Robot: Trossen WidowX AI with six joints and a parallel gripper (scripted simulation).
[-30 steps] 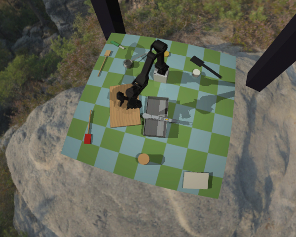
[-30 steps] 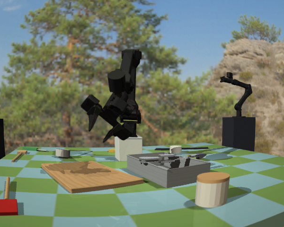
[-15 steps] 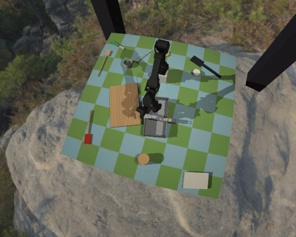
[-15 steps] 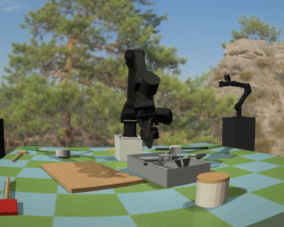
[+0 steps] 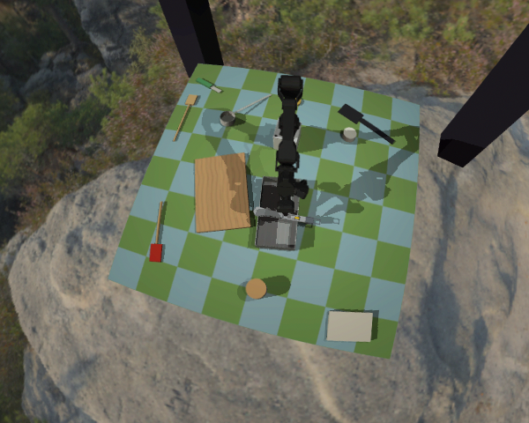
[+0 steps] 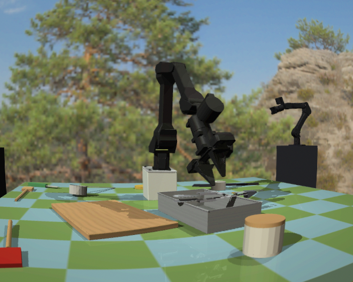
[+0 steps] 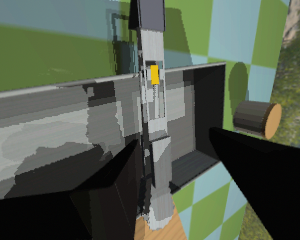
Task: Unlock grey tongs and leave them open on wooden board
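My gripper tip is 5 cm to the right of the yellow lock piece and 4 cm above it. Also, from my gripper tip: wooden board (1 cm behind, 31 cm to the right, 10 cm below); then grey roasting tin (3 cm to the right, 7 cm below); then lidded canister (32 cm ahead, 1 cm to the left, 7 cm below).
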